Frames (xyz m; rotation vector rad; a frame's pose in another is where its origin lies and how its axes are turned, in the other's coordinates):
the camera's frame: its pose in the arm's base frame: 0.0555 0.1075 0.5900 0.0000 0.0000 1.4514
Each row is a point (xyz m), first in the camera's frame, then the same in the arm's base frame.
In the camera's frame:
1: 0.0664 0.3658 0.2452
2: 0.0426 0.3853 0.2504
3: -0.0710 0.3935 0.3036
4: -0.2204 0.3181 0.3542
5: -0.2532 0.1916 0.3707
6: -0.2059 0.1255 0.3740
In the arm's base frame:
1: -0.2998 0.2170 0.8352
2: -0.3220 0.1957 0.8404
3: -0.3437 0.0839 0.8936
4: -0.2866 -0.0734 0.9442
5: -0.1649 -0.1211 0.9607
6: -0.0936 -0.0820 0.9640

